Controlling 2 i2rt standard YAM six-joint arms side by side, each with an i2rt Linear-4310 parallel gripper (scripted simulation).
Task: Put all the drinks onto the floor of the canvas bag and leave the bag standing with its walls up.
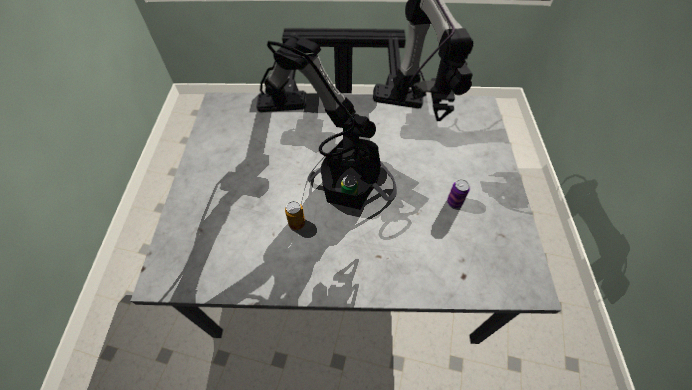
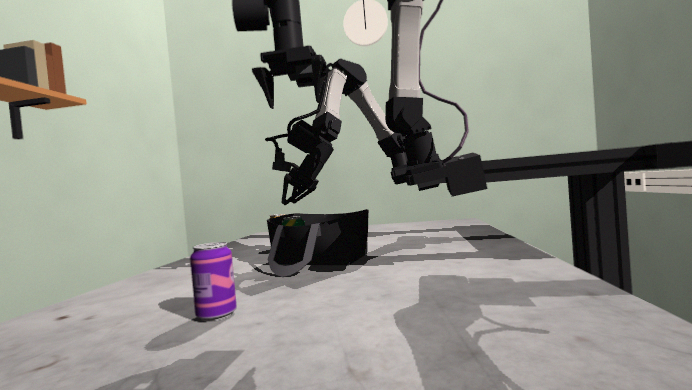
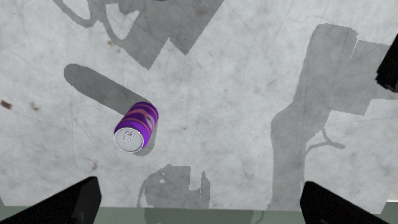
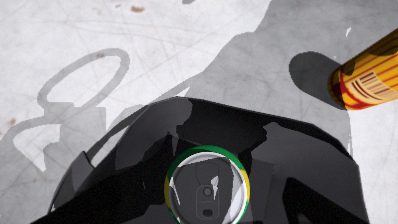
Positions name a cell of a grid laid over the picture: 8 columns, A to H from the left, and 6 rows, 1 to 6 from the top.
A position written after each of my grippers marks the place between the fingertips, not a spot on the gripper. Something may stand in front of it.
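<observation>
Left gripper (image 2: D2), also (image 3: E6). Right gripper (image 2: D4), also (image 4: E5). Black canvas bag (image 2: D4), also (image 1: D3) and (image 4: G5).
</observation>
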